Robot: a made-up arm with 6 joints.
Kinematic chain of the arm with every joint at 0, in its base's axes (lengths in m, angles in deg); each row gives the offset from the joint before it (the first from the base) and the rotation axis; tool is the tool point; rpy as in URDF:
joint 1: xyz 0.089 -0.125 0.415 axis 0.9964 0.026 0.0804
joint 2: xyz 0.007 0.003 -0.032 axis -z
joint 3: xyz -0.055 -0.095 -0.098 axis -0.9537 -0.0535 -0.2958
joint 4: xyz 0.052 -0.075 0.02 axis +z
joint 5: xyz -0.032 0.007 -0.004 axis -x
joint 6: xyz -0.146 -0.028 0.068 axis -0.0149 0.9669 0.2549
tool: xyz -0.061 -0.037 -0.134 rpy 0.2 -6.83 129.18
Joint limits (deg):
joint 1: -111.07..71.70
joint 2: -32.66..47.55
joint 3: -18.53..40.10
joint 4: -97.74..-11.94
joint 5: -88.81..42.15
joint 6: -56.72..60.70
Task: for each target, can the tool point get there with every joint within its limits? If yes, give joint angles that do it. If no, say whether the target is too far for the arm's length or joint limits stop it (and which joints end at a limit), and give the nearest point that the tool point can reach.
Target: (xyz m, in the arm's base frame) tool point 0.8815 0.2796 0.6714
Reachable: no: too far | nearest point 0.2254 0.0610 0.4360 | short by 0.730 m
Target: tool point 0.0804 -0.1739 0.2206
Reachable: yes | joints -59.57 19.88 -10.55 -86.99 -37.62 28.89
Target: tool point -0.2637 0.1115 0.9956
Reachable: no: too far | nearest point -0.1036 -0.0749 0.7540 | short by 0.345 m
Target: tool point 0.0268 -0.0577 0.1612
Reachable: yes | joints -3.98 10.34 20.93 -75.37 -37.39 22.93
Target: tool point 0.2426 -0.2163 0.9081
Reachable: no: joint limits stop it (at a limit: joint 2, joint 3, joint 4, joint 5, joint 6) | nearest point 0.0821 -0.1840 0.7111 | short by 0.256 m
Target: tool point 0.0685 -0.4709 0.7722
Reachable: no: joint limits stop it (at a limit: joint 2, joint 3, joint 4, joint 5) | nearest point 0.0246 -0.3596 0.6518 | short by 0.170 m
